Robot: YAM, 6 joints.
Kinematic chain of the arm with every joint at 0, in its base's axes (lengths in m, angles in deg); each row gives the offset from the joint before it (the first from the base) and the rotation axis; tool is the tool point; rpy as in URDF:
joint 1: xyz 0 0 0.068 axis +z
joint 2: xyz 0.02 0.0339 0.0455 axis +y
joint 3: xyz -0.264 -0.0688 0 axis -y
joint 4: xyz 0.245 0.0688 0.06 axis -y
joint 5: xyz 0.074 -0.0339 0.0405 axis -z
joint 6: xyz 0.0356 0 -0.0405 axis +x
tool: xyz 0 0 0 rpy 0 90 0
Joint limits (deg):
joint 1: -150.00..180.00
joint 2: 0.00..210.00
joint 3: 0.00..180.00
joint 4: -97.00..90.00
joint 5: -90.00..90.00
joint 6: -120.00..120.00
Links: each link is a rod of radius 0.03 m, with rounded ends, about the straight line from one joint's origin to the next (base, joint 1, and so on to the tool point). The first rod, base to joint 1, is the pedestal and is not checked.
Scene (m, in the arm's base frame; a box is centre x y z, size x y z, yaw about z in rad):
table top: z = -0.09
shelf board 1: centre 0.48 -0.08 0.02 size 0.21 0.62 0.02 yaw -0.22
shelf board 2: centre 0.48 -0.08 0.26 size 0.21 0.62 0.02 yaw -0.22
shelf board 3: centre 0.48 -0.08 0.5 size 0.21 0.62 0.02 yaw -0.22
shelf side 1: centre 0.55 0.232 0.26 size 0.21 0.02 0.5 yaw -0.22
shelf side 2: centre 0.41 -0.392 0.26 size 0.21 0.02 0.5 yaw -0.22
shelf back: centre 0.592 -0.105 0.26 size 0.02 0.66 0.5 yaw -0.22
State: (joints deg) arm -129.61 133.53 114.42 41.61 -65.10 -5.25
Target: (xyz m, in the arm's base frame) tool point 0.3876 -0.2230 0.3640
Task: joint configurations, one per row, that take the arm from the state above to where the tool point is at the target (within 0.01 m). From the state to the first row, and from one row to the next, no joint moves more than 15 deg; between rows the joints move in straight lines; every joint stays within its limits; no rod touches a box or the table.
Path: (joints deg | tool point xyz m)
1: -115.56 124.76 105.15 41.67 -68.10 -5.25 | -0.1869 -0.4674 0.3375
2: -101.50 115.99 95.87 41.73 -71.10 -5.25 | -0.0599 -0.4633 0.3544
3: -87.45 107.22 86.60 41.80 -74.09 -5.25 | 0.0532 -0.4247 0.3658
4: -73.39 98.45 77.32 41.86 -77.09 -5.25 | 0.1435 -0.3596 0.3713
5: -59.34 89.68 68.05 41.92 -80.09 -5.25 | 0.2054 -0.2776 0.3707
6: -45.28 80.91 58.77 41.98 -83.09 -5.25 | 0.2372 -0.1893 0.3640
7: -41.63 91.22 69.82 42.28 -80.24 -5.25 | 0.2852 -0.2066 0.3724
8: -37.97 101.53 80.86 42.58 -77.40 -5.25 | 0.3359 -0.2181 0.3723
9: -34.31 111.84 91.91 42.87 -74.55 -5.25 | 0.3876 -0.2230 0.3640

